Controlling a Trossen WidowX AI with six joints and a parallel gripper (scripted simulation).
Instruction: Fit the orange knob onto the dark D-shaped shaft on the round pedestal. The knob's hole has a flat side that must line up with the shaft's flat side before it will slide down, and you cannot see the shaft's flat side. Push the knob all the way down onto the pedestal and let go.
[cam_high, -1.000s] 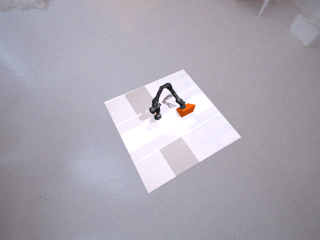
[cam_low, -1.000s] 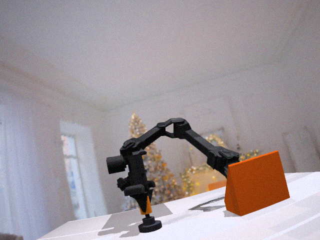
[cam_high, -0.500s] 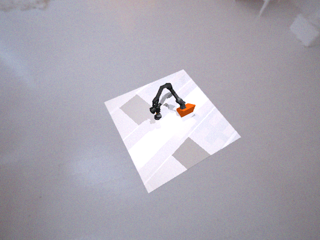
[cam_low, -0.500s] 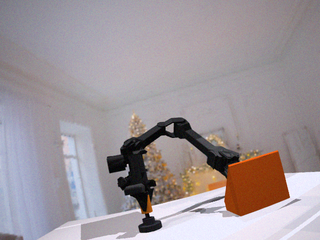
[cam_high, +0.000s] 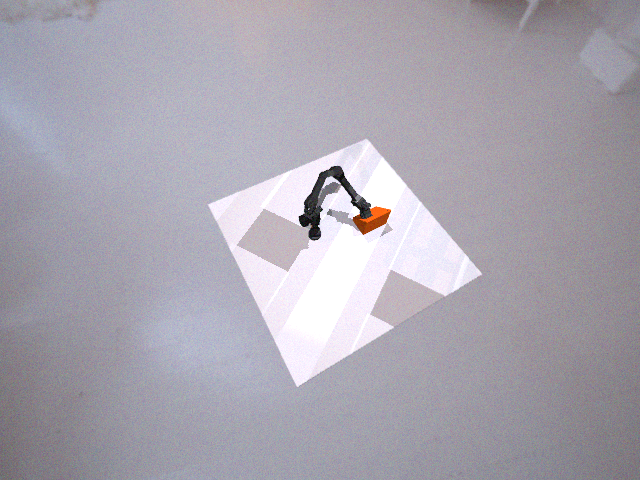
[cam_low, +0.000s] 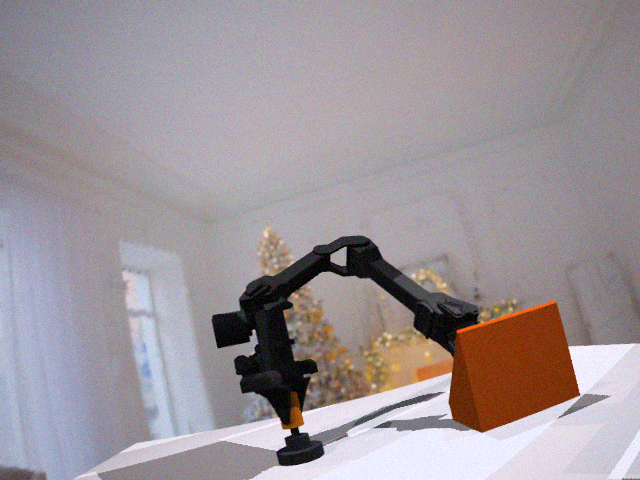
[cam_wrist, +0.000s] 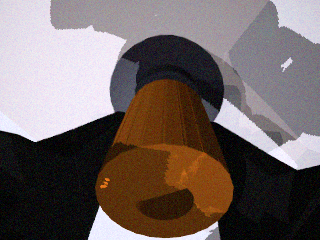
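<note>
Right now the orange knob is 2 cm above my gripper tip. Round my gripper tip: dark pedestal: 4 cm below.
</note>
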